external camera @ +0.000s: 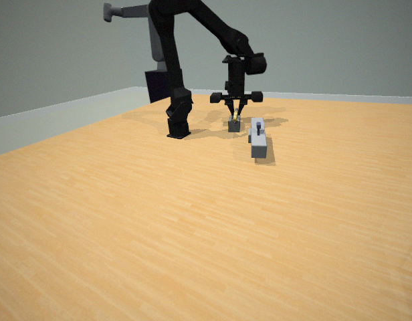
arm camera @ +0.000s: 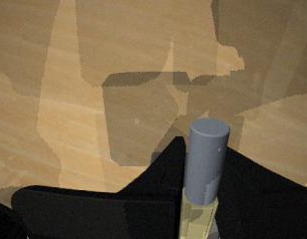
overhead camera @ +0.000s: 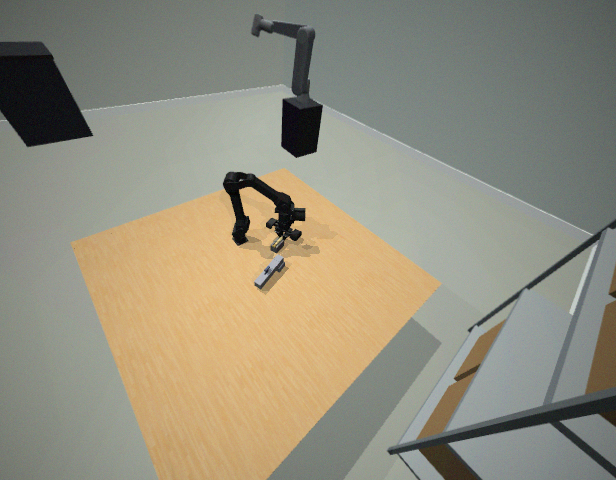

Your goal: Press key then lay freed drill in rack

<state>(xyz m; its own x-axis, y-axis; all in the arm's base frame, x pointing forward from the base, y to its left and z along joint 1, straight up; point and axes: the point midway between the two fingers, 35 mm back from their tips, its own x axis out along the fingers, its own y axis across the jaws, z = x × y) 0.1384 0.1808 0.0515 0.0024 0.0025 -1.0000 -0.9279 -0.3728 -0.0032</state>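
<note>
Now: gripper tip 1 cm short of the drill, 4 cm to the left of it and 3 cm below it. From my gripper tip the other things lie so: rack (2 cm ahead, 5 cm to the right); dark key (16 cm ahead, 20 cm to the right, 4 cm above); light grey block (15 cm ahead, 17 cm to the right, 2 cm above).
</note>
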